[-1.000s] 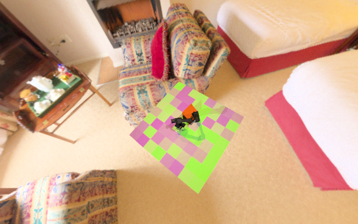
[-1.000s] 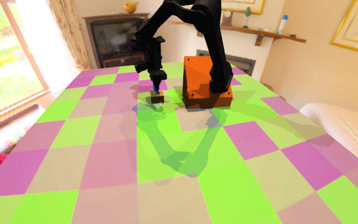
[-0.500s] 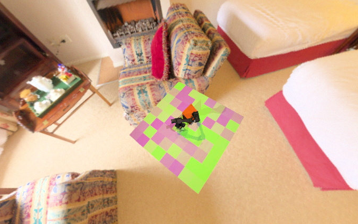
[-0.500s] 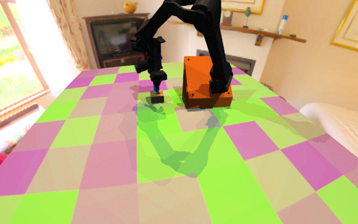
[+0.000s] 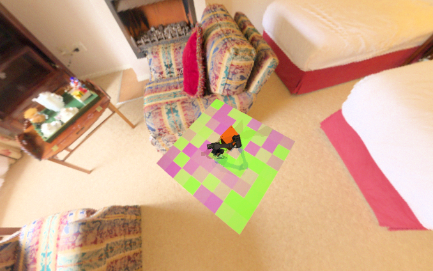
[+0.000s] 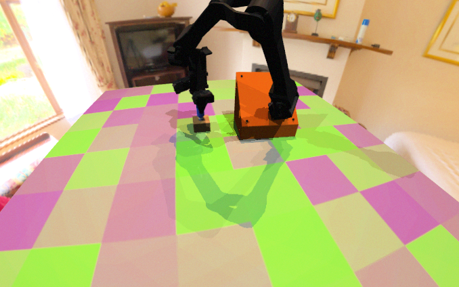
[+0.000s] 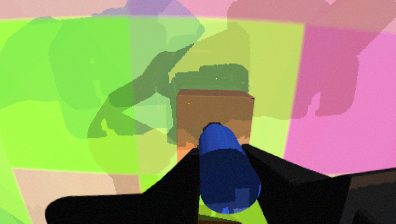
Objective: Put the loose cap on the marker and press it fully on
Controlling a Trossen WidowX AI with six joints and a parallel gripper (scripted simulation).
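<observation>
Right now my gripper tip is 10 mm below the blue cap. From my gripper tip the other things lie so: brown holder block 50 mm below.
</observation>
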